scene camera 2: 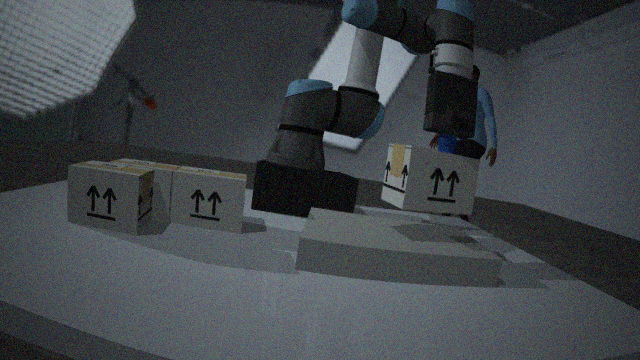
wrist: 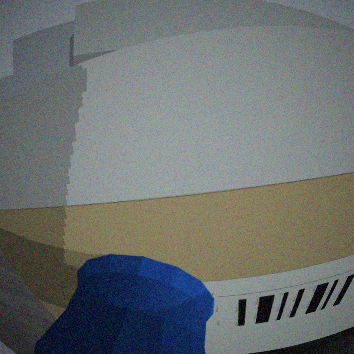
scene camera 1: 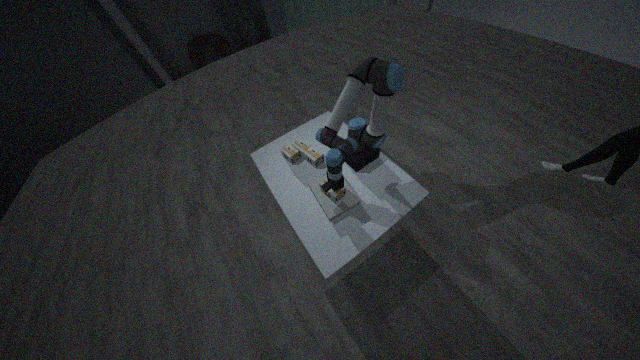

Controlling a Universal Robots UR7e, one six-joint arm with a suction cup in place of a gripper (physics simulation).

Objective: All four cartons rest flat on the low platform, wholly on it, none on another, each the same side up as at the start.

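One carton hangs upright, arrows up, from my blue suction cup, which is on its top. In scene camera 2 it is low over the far right part of the low grey platform, with a shadow under it; a small gap seems to show. Three cartons stand upright on the white table, off the platform: a near one, one nearer the platform, and one behind, partly hidden in scene camera 2.
The white table bears the cartons, platform and arm. The arm's black base stands behind the platform. A person stands on the floor beyond the table.
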